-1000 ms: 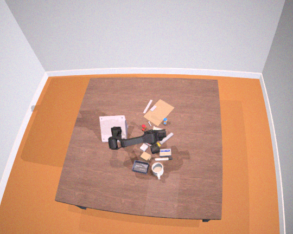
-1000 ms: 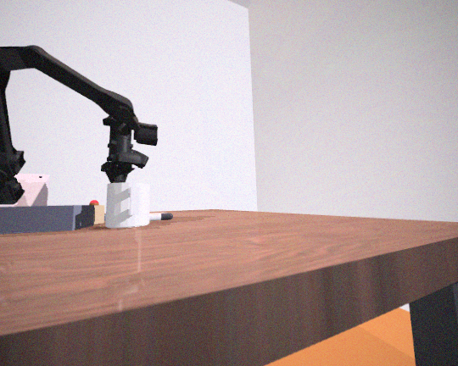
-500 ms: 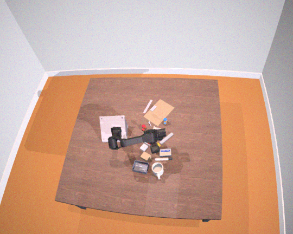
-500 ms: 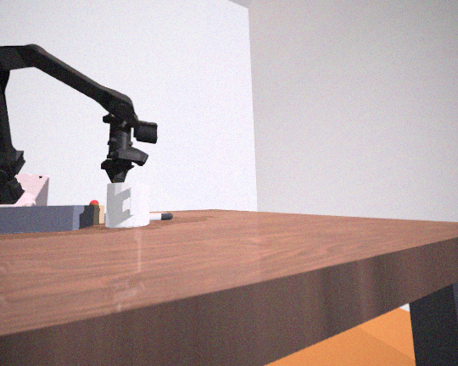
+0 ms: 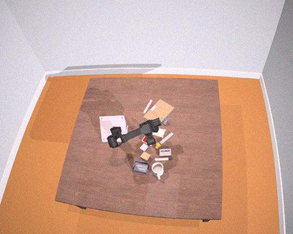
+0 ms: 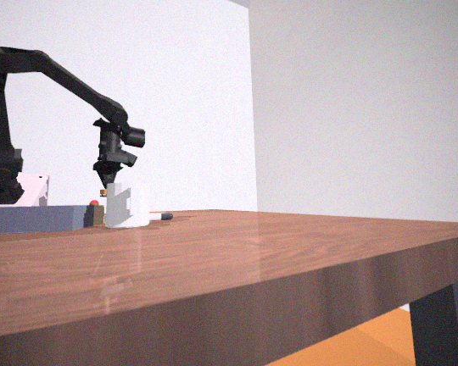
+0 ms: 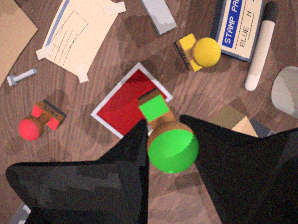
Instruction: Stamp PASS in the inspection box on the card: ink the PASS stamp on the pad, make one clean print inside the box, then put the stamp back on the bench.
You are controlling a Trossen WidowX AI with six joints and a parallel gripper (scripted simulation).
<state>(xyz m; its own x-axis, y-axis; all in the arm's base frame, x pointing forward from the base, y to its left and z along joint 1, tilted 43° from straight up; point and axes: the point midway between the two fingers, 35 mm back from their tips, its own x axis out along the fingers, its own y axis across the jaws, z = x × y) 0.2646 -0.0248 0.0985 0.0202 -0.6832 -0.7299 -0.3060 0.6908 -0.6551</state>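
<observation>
The red ink pad is 9 cm below my gripper tip, 2 cm to the left of it and 2 cm behind it. Also, from my gripper tip: tan block: 12 cm to the right, 7 cm below, 3 cm behind; then green stamp: right at my gripper tip; then yellow-knobbed stamp: 7 cm below, 6 cm ahead, 3 cm to the right.
</observation>
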